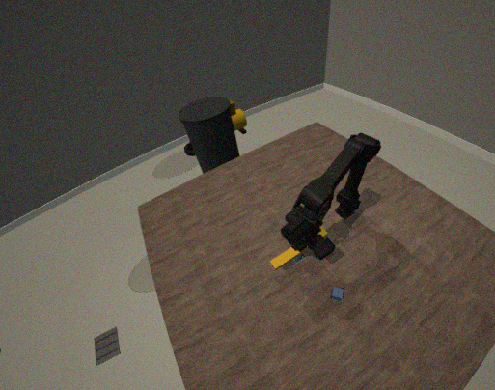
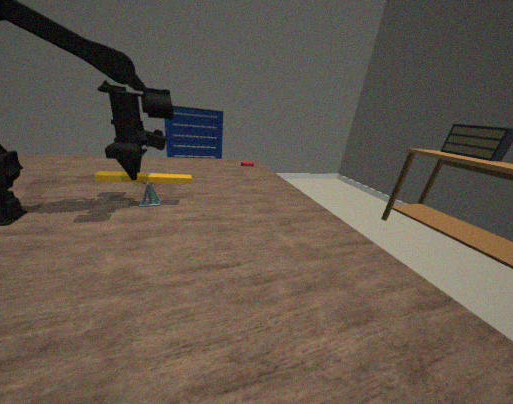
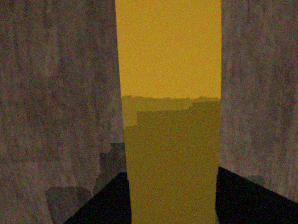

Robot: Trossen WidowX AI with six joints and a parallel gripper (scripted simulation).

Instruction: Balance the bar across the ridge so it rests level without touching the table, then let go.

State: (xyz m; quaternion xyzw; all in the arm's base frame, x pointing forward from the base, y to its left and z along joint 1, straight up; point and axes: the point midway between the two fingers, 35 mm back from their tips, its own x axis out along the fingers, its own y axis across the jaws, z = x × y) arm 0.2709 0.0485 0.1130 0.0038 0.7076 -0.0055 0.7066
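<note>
Now: the yellow bar 30 mm ahead of my gripper tip. Round my gripper tip: small blue cube 10 mm ahead, 190 mm to the left, 60 mm below; then small red block 470 mm ahead, 450 mm to the left, 70 mm below.
</note>
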